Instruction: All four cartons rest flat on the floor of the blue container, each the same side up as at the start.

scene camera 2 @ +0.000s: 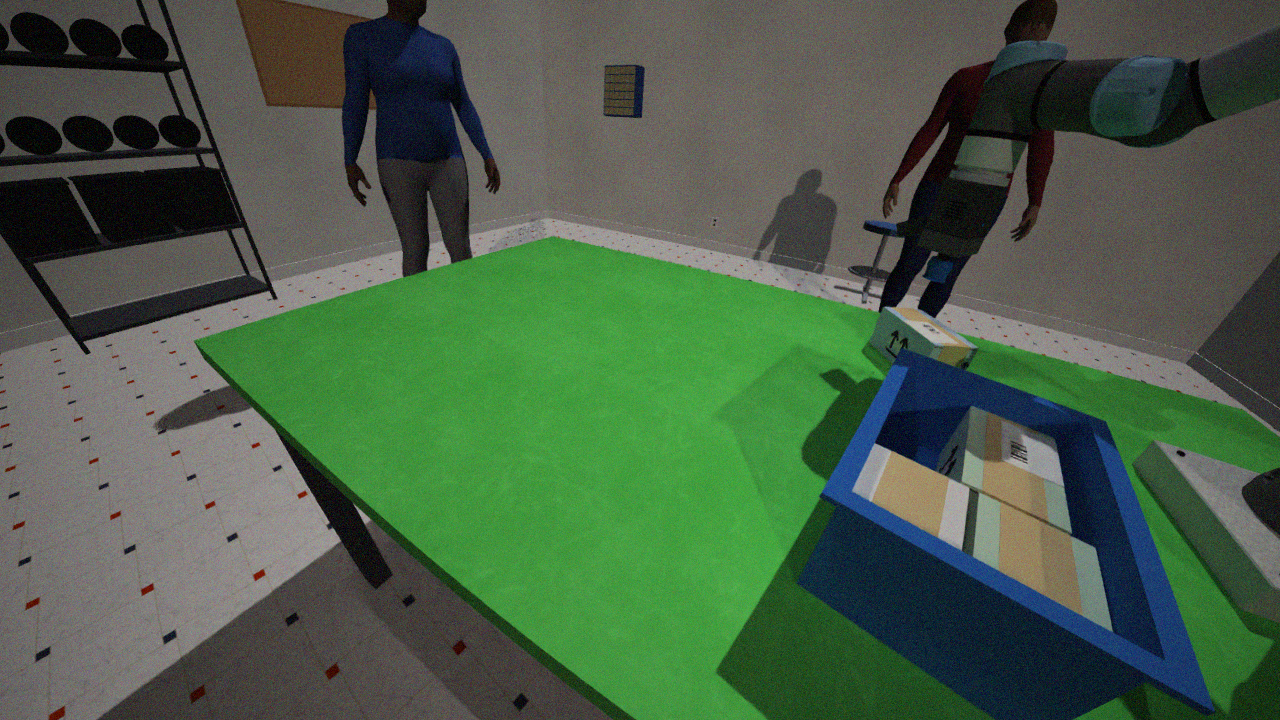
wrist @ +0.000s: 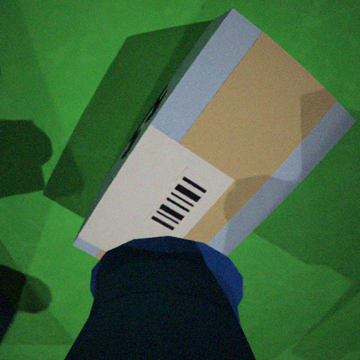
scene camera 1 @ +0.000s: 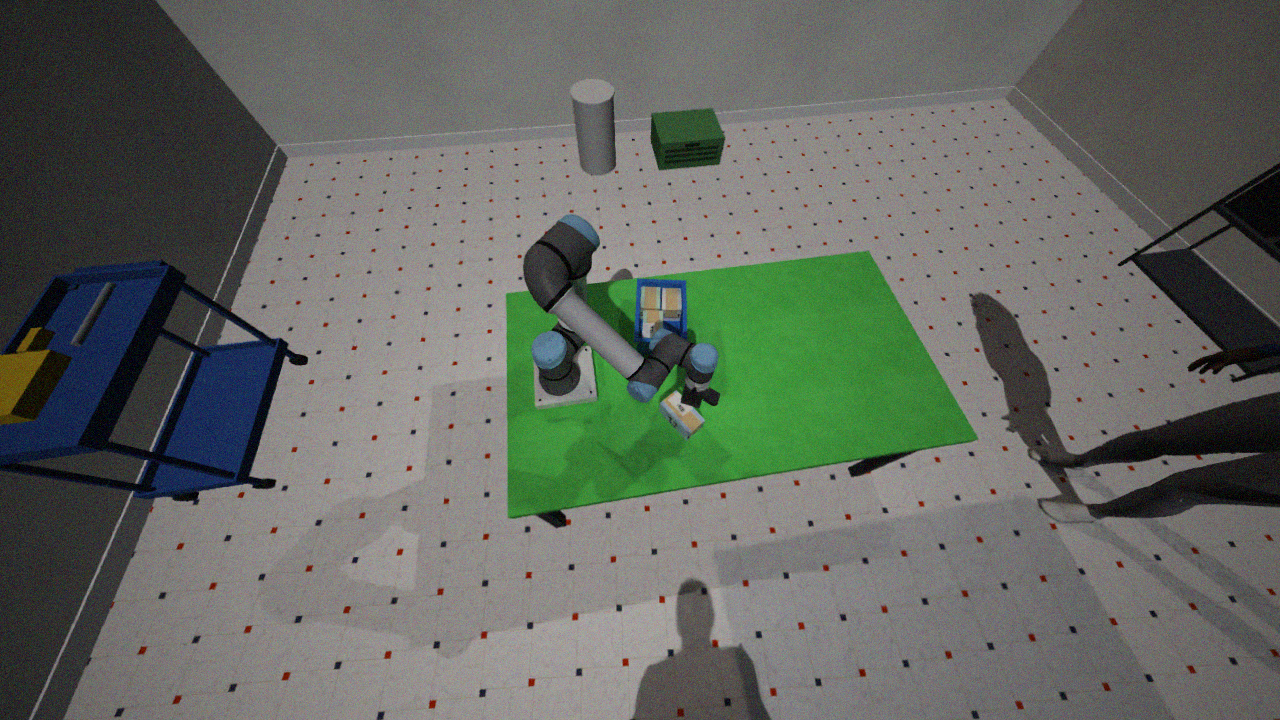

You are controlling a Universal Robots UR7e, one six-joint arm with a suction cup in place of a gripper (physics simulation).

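One carton lies on the green table outside the blue container, its tan-striped, barcoded face up. Black arrows on its side point up in the second scene view. The container holds three cartons: two side by side, one carton and another carton, and a third carton beside them with a barcode on top. Their undersides are hidden. My suction gripper is off and holds nothing. It hangs above the loose carton, apart from it. In the wrist view my cup covers one end of that carton.
The robot's base plate stands beside the container on the green table. A blue cart, a grey cylinder and a green box stand on the floor. Two people stand beyond the table in the second scene view.
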